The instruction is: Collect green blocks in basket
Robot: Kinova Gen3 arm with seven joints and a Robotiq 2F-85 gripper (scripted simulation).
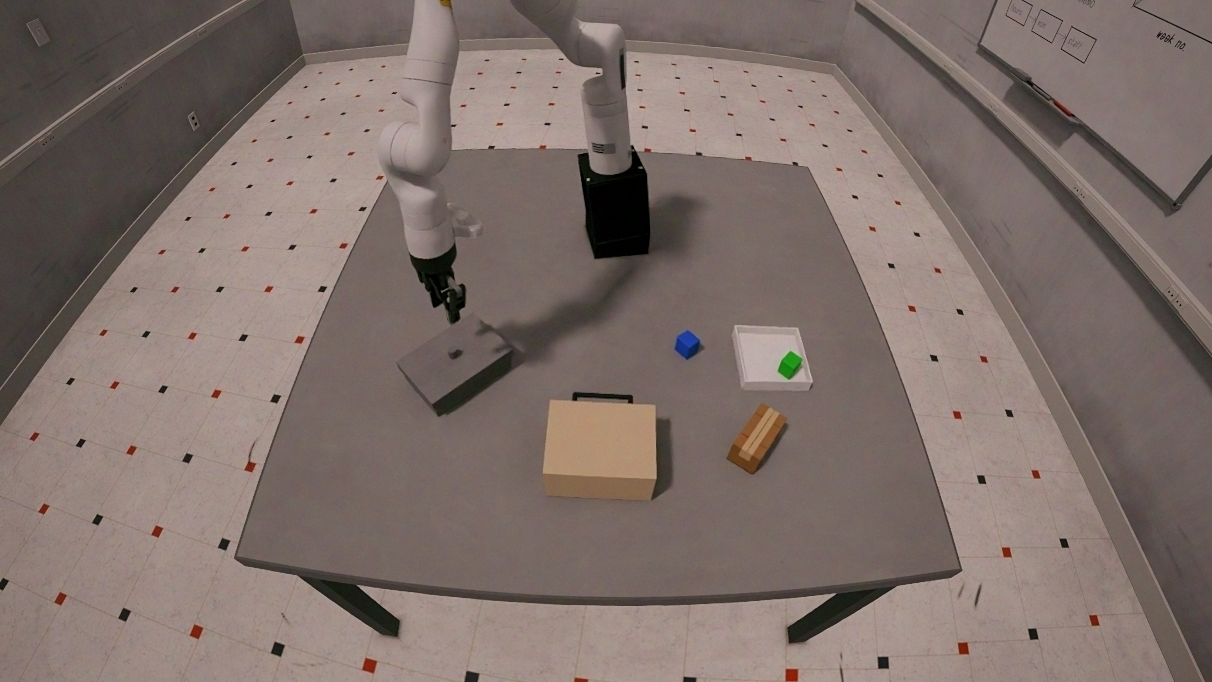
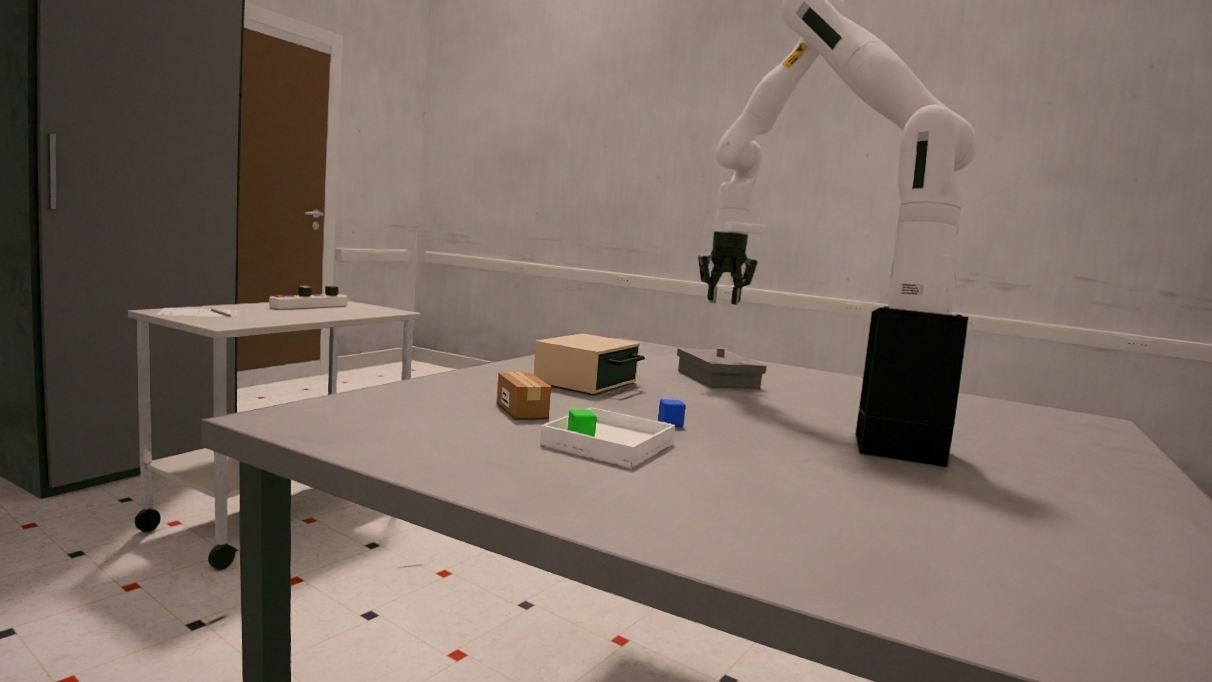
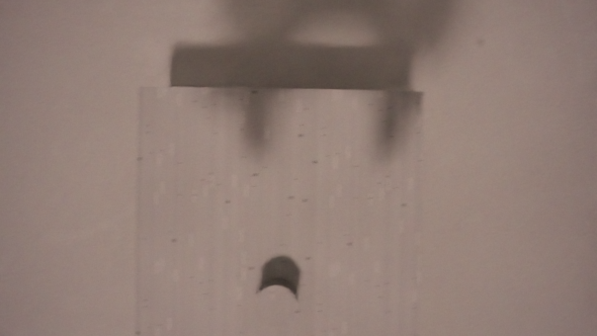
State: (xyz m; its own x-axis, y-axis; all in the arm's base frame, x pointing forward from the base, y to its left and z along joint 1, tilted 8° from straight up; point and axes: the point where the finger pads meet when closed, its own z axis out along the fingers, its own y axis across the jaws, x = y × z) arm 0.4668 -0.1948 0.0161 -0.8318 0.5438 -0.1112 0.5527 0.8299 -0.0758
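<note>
Right now my hand is 1 cm to the left of the lid and 14 cm above it. Round my hand: light wooden cabinet: 12 cm ahead, 30 cm to the left, 15 cm below; then metal box: 1 cm to the right, 16 cm below; then drawer: 11 cm ahead, 30 cm to the left, 15 cm below.
</note>
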